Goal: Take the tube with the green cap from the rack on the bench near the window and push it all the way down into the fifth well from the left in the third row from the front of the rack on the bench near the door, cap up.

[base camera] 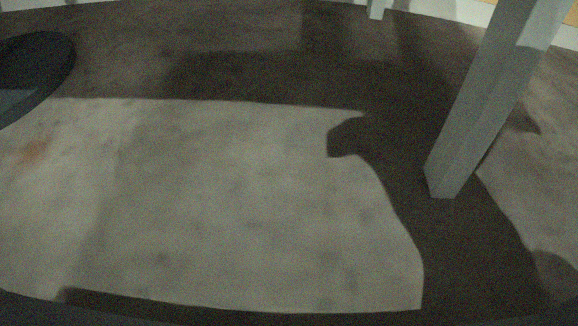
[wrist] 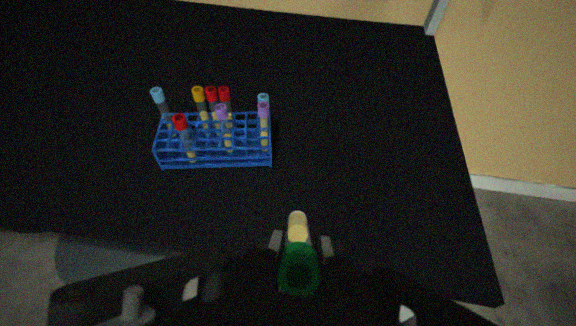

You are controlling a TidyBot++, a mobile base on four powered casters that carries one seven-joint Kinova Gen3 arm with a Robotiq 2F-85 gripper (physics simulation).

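Places are measured from the arm's base along level axes (x ahead, y right, z down), in metres.
Pixels of known places: gripper, fingertip midpoint: [wrist: 299, 250].
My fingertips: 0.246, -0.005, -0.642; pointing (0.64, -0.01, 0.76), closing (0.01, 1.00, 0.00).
For each thing: its top centre in the pictures, then the offset to it from my fingertips, as dx, dy, dz. "*": a spot on its surface instead. Level surfaces: height alone.
- black bench top, surface height: dz +0.277
- blue rack, top centre: [wrist: 214, 129] +0.287, -0.169, +0.220
- grey bench leg, surface spot: [base camera: 480, 105] * +0.117, +0.222, +0.873
- dark round stool base, surface spot: [base camera: 37, 60] * +0.429, -0.594, +1.009
In the wrist view my gripper [wrist: 299, 250] is shut on the tube with the green cap [wrist: 298, 270]. The cap faces the camera and the pale lower end of the tube points away, between the two fingertips. The gripper and tube are over the near right part of a black bench top [wrist: 360, 150]. A blue rack [wrist: 215, 165] stands on that bench, ahead and to the left of the gripper, apart from it. The rack holds several tubes with light blue, yellow, red and purple caps. The base camera view does not show the gripper, the tube or the rack.
In the base camera view a grey bench leg [base camera: 480, 105] stands at the right, and a dark round stool base [base camera: 37, 60] lies on the floor at the upper left. In the wrist view a tan wall [wrist: 510, 100] is beyond the bench's right edge, with a grey post [wrist: 436, 17] at the bench's far corner.
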